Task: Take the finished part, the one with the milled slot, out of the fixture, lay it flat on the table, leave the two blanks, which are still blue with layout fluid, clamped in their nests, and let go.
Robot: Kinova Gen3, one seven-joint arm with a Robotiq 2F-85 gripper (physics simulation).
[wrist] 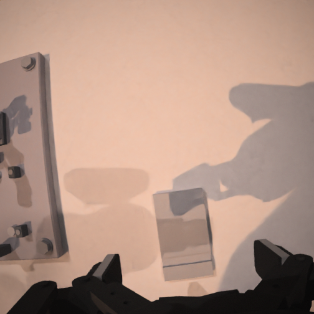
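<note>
The finished part (184, 230), a grey metal block, lies flat on the table in the lower middle of the wrist view. A thin line crosses its face near the lower end; I cannot clearly make out the milled slot. My gripper (187, 262) is open, with one finger to the left of the part and one to the right, both apart from it and nothing between them in contact. Part of the fixture (39, 150) shows at the left edge. The two blue blanks do not show in this view.
The fixture plate carries hex bolts at its right corners (28, 63) (46, 246) and small dark clamp pieces (14, 172) (21, 230). A gap of table (107, 110) separates the plate from the part. Shadows of the arm and gripper fall across the table and the part.
</note>
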